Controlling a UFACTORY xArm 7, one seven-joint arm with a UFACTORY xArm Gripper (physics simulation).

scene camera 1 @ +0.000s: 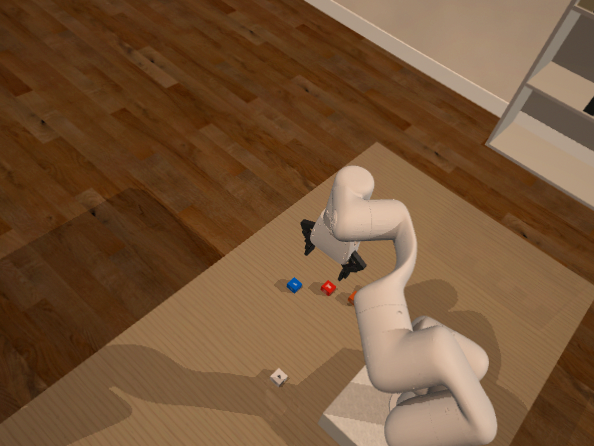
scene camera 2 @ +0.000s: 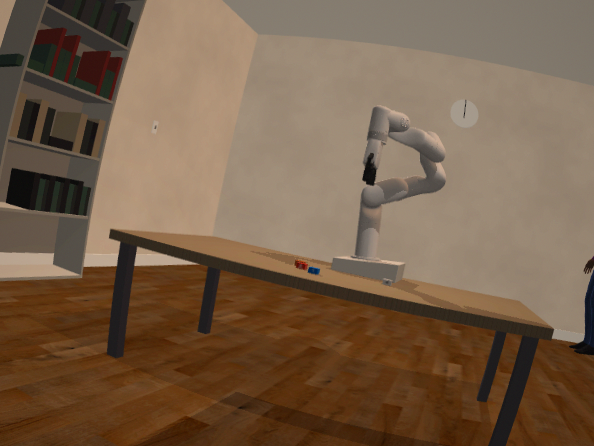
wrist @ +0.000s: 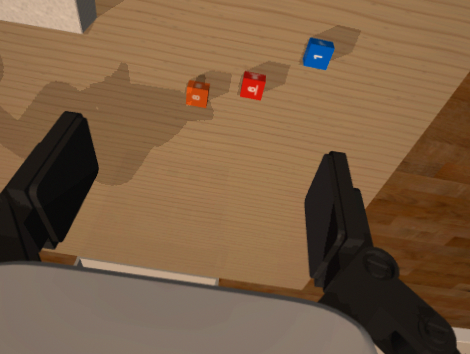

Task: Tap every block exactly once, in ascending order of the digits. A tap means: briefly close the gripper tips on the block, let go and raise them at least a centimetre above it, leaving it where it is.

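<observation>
A blue block (scene camera 1: 294,285) (scene camera 2: 313,270) (wrist: 318,54) shows a 1. A red block (scene camera 1: 328,288) (scene camera 2: 302,266) (wrist: 253,86) shows an underlined digit, a 6 or a 9. An orange block (scene camera 1: 352,298) (wrist: 198,94) shows an 8 in the wrist view and is partly hidden by the arm in scene camera 1. A white block (scene camera 1: 279,377) (scene camera 2: 387,282) stands apart, near the base; its digit is too small to read. My gripper (scene camera 1: 324,266) (scene camera 2: 369,183) (wrist: 204,158) is open and empty, high above the table, tilted. The three coloured blocks lie beyond its fingertips in the wrist view.
The arm's pale base block (scene camera 1: 350,400) (scene camera 2: 367,269) (wrist: 50,15) stands on the wooden table (scene camera 1: 240,320) (scene camera 2: 200,245) (wrist: 225,210). The arm's shadow falls across the table. A bookshelf (scene camera 1: 507,112) (scene camera 2: 114,75) stands beyond the table. Part of a person (scene camera 2: 590,305) shows at the right edge of scene camera 2.
</observation>
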